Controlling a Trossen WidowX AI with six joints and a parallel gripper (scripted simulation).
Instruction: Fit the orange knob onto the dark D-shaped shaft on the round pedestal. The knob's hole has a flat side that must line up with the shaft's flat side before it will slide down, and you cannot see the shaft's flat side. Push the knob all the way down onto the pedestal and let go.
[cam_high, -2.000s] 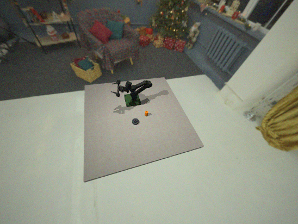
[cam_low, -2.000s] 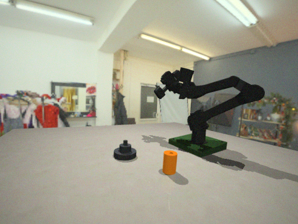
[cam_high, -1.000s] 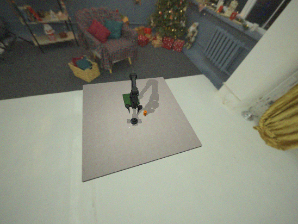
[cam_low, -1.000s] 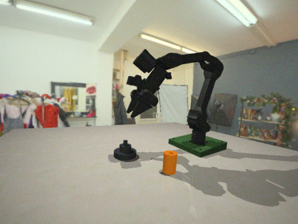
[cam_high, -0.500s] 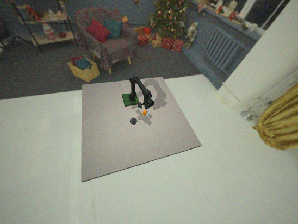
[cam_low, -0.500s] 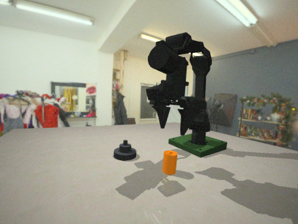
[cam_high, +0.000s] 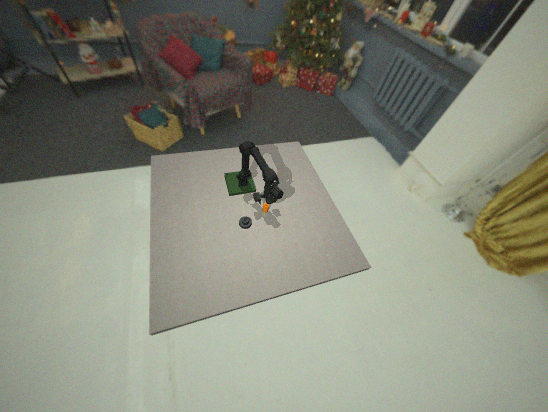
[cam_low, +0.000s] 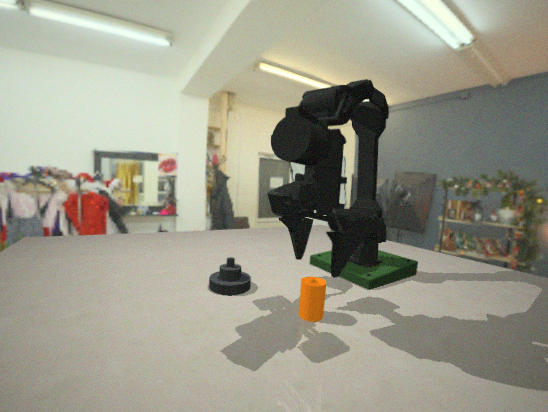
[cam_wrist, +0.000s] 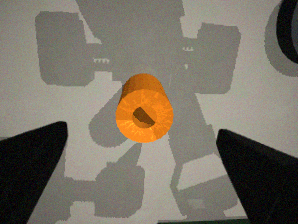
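My gripper tip is 5 cm above the orange knob. From my gripper tip the other things lie so: dark round pedestal: 17 cm to the right, 8 cm ahead, 5 cm below.
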